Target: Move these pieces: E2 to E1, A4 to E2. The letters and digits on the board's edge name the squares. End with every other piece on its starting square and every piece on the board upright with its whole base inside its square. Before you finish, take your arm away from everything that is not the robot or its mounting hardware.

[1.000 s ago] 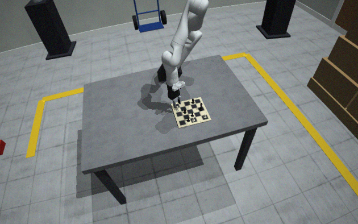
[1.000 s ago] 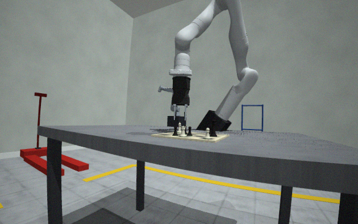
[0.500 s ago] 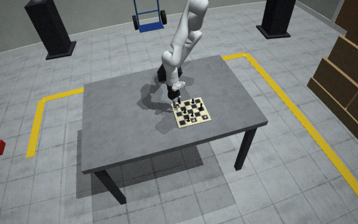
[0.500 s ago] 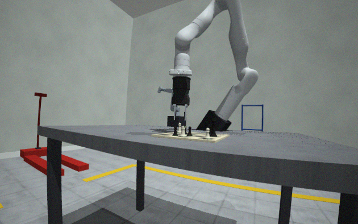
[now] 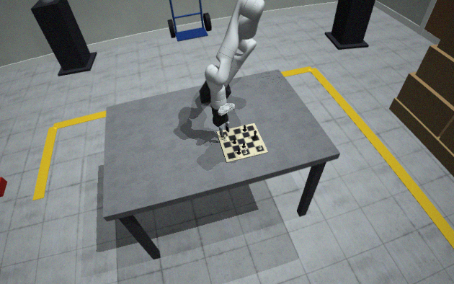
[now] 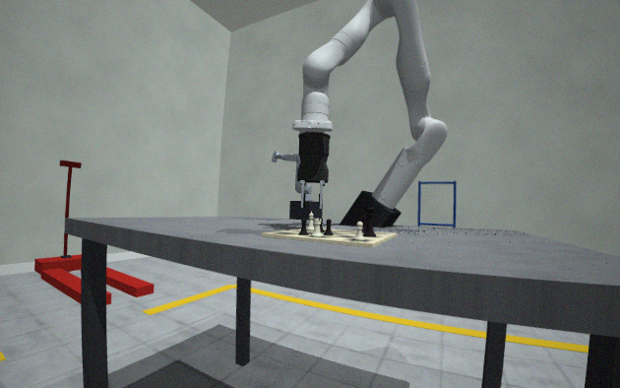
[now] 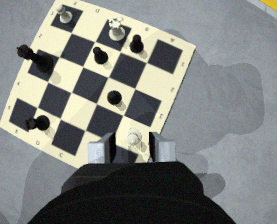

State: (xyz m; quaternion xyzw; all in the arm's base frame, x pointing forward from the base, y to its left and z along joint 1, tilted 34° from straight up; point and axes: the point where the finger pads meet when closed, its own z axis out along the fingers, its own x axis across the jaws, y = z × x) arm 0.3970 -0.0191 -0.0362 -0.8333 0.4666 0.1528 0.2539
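Now: the tall black piece 30 mm ahead of my hand, 160 mm to the left of it and 40 mm below it. From my hand the other things lie so: white pawn 100 mm ahead, 170 mm to the left, 60 mm below; chessboard 30 mm ahead, 80 mm to the left, 70 mm below.
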